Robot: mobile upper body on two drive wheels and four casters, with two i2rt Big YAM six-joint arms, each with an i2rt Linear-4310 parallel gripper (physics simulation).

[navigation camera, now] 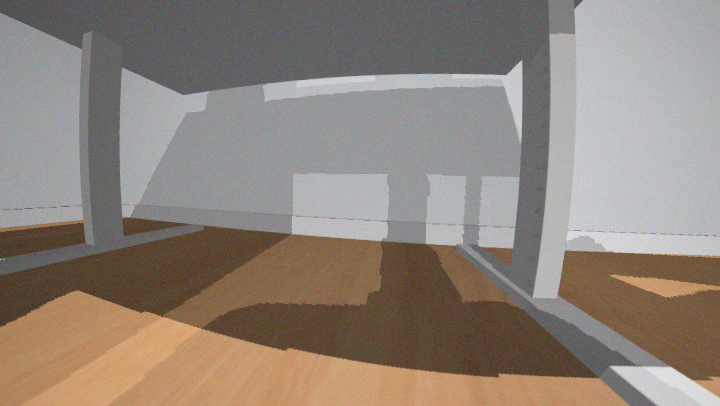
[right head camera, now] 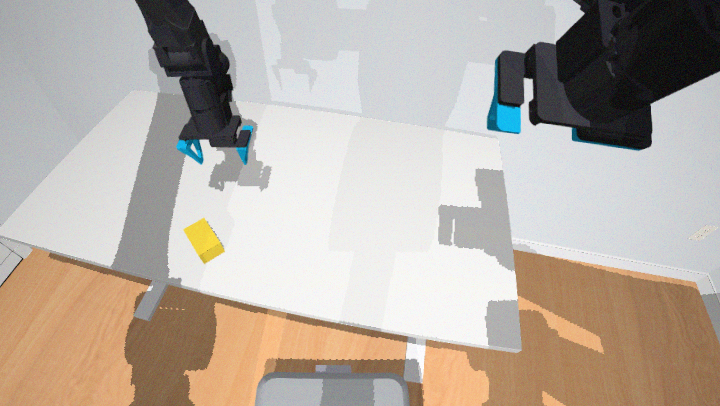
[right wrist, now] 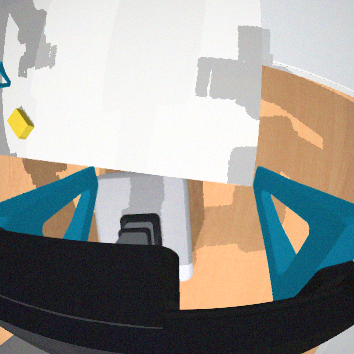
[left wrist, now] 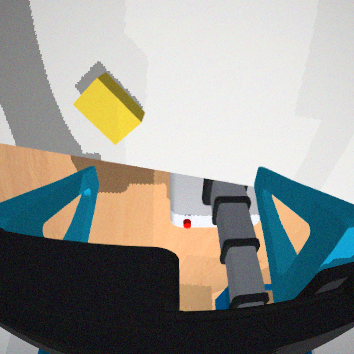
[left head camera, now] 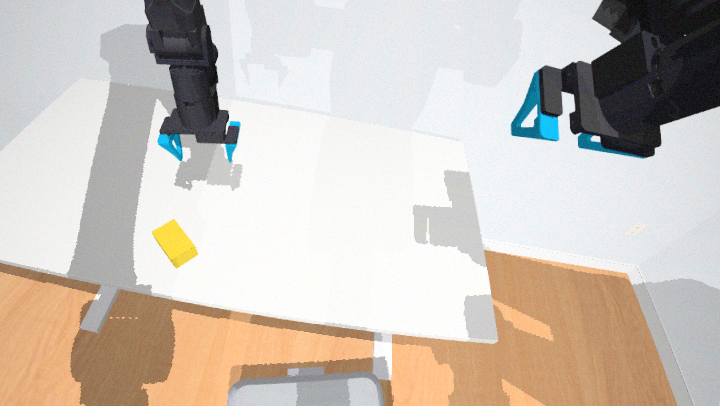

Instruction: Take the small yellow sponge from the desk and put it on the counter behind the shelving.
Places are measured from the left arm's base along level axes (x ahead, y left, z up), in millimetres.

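Where they show: left gripper, between the fingertips: [right head camera: 224, 162] [left wrist: 176, 175] [left head camera: 206, 159]; right gripper, between the fingertips: [right head camera: 531, 129] [right wrist: 175, 175] [left head camera: 546, 136].
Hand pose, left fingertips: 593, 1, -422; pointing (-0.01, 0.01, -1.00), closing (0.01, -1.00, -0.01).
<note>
After its pixels a point has its place, as x, y, z.
The small yellow sponge [left head camera: 173, 242] {537, 109, -645} [right head camera: 202, 239] {538, 107, -645} [left wrist: 108, 110] {551, 108, -645} [right wrist: 20, 123] {541, 91, -645} lies flat on the white desk [left head camera: 282, 216] {651, -150, -690} [right head camera: 302, 216] {650, -140, -690} [left wrist: 215, 90] {571, -62, -690} [right wrist: 150, 125] {477, -374, -690}, left of the desk's middle and near its front edge in the head views. My left gripper [left head camera: 205, 160] {593, 1, -422} [right head camera: 224, 162] {593, 1, -422} [left wrist: 176, 175] {593, 1, -422} is open and empty above the desk, farther back than the sponge and a little right of it in the head views. My right gripper [right head camera: 536, 138] {356, -454, -123} [right wrist: 175, 175] {356, -454, -123} is open and empty, high at the upper right of the head views, far from the sponge. The counter and the shelving do not show.
The robot's grey base [left head camera: 307, 393] {261, -226, -1150} [right head camera: 332, 390] {261, -225, -1150} [right wrist: 112, 200] {180, -87, -1150} is close to the desk's front edge. In the navigation camera, desk legs [navigation camera: 103, 141] {898, 583, -1051} [navigation camera: 549, 166] {634, -584, -1133} stand on both sides, with long feet on the wooden floor [navigation camera: 332, 267] {855, -180, -1410}. A pale wall rises behind the desk.
</note>
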